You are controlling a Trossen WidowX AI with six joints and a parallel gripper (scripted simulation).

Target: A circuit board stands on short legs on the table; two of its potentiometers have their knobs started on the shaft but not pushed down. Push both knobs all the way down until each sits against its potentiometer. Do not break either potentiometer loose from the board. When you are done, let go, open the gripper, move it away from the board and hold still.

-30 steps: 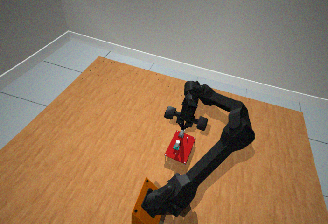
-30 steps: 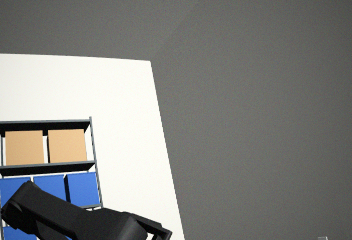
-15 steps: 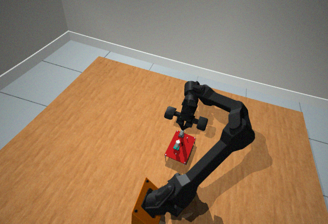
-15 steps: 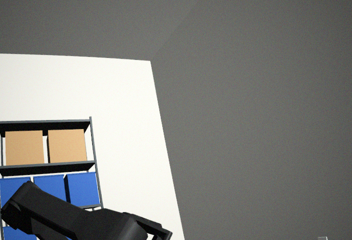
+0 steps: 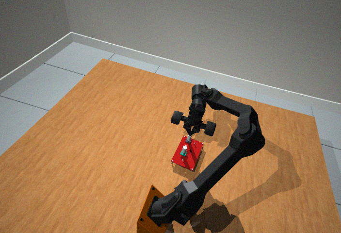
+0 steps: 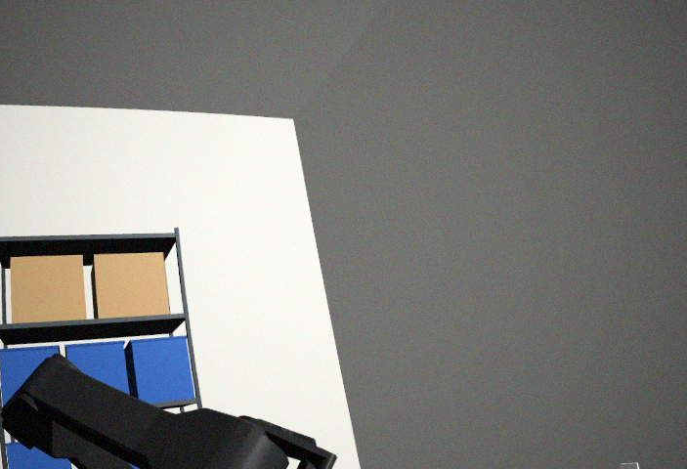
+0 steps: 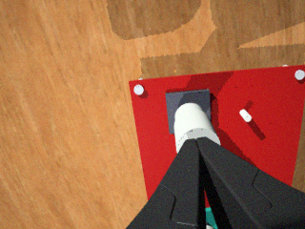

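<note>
The knob is 2 cm below my gripper tip. From my gripper tip the other things lie so: teal potentiometer: 8 cm behind, 2 cm below.
</note>
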